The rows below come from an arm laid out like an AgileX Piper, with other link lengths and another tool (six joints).
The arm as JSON. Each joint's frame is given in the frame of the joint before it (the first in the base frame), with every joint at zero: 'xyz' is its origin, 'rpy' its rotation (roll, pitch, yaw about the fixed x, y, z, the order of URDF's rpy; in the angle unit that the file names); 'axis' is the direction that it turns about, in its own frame. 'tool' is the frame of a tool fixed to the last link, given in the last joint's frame.
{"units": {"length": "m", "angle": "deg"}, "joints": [
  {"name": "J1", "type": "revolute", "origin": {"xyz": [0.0, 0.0, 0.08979], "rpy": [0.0, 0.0, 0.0]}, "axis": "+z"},
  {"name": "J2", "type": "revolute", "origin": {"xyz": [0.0, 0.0, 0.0], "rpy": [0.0, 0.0, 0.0]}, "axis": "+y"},
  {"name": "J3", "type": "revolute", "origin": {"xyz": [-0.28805, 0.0, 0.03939], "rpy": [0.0, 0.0, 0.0]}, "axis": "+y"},
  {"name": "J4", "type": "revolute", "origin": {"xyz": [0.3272, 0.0, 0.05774], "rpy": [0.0, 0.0, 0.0]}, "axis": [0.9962, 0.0, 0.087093]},
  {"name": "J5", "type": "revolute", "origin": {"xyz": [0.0, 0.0, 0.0], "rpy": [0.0, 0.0, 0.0]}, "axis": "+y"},
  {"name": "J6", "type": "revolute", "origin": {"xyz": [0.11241, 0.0, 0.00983], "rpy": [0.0, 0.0, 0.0]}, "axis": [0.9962, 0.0, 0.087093]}
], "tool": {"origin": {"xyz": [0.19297, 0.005, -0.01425], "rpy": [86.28, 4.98, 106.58]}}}
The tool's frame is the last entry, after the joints.
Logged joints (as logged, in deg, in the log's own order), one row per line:
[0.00, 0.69, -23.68, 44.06, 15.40, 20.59]
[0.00, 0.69, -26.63, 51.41, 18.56, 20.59]
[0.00, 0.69, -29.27, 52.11, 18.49, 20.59]
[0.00, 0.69, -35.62, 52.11, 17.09, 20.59]
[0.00, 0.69, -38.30, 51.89, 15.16, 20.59]
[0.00, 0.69, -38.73, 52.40, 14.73, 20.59]
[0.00, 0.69, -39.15, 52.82, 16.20, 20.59]
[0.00, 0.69, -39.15, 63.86, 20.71, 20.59]
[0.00, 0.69, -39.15, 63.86, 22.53, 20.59]
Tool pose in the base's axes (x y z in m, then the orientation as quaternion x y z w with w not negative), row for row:
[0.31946, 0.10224, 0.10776, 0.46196, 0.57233, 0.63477, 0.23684]
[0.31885, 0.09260, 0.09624, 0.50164, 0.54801, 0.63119, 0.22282]
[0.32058, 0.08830, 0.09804, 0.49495, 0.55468, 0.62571, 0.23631]
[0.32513, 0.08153, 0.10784, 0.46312, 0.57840, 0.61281, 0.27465]
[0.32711, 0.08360, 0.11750, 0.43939, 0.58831, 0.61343, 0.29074]
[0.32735, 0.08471, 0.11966, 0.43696, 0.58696, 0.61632, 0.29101]
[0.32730, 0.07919, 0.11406, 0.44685, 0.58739, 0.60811, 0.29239]
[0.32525, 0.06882, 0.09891, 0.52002, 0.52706, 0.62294, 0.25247]
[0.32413, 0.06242, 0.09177, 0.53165, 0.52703, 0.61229, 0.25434]
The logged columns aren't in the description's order. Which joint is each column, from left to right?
Columns, left to right: J3, J2, J4, J6, J5, J1.
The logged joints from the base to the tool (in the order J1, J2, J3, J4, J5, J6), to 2 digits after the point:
[20.59, 0.69, 0.00, -23.68, 15.40, 44.06]
[20.59, 0.69, 0.00, -26.63, 18.56, 51.41]
[20.59, 0.69, 0.00, -29.27, 18.49, 52.11]
[20.59, 0.69, 0.00, -35.62, 17.09, 52.11]
[20.59, 0.69, 0.00, -38.30, 15.16, 51.89]
[20.59, 0.69, 0.00, -38.73, 14.73, 52.40]
[20.59, 0.69, 0.00, -39.15, 16.20, 52.82]
[20.59, 0.69, 0.00, -39.15, 20.71, 63.86]
[20.59, 0.69, 0.00, -39.15, 22.53, 63.86]

